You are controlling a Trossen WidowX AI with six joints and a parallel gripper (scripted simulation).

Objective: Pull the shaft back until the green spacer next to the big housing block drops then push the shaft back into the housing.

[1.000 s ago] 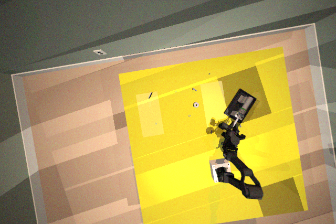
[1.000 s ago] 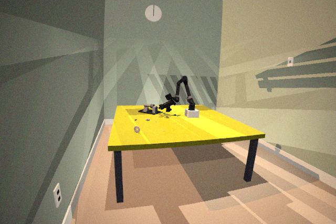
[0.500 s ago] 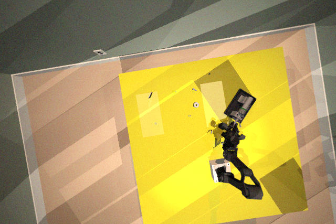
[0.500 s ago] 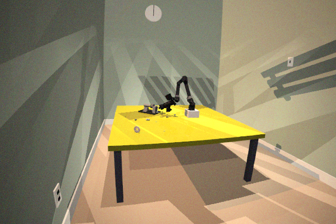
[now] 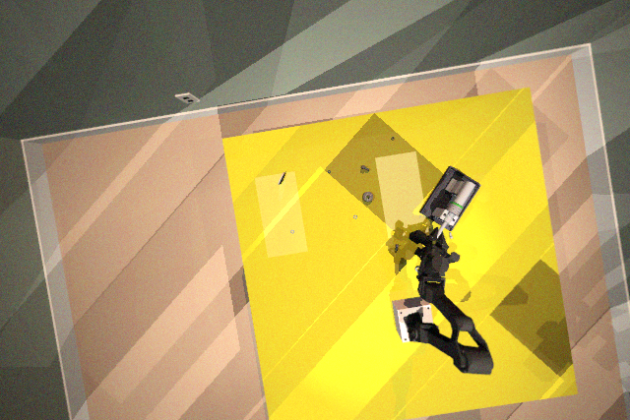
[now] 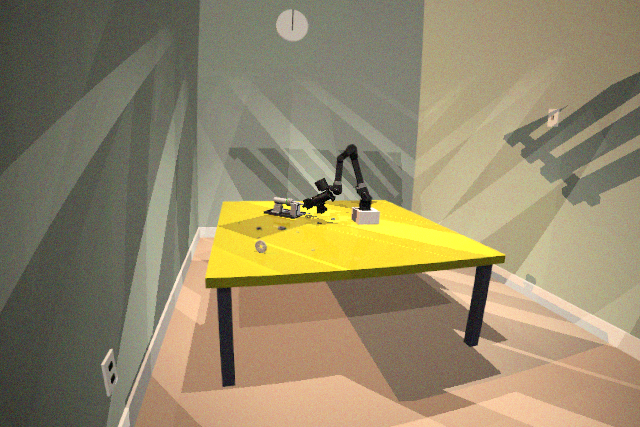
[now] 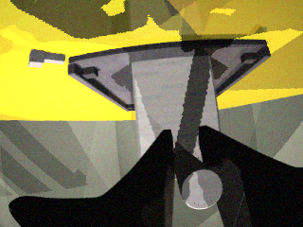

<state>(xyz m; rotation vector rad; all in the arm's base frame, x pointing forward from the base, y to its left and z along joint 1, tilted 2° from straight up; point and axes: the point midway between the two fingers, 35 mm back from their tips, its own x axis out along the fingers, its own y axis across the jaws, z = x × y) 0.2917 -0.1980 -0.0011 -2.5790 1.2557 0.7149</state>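
Right now my gripper tip is 3 cm short of the grey shaft, 4 cm to the left of it and 2 cm below it. The rest, counted from my gripper tip: green spacer: 7 cm ahead, 9 cm to the right, 2 cm above.
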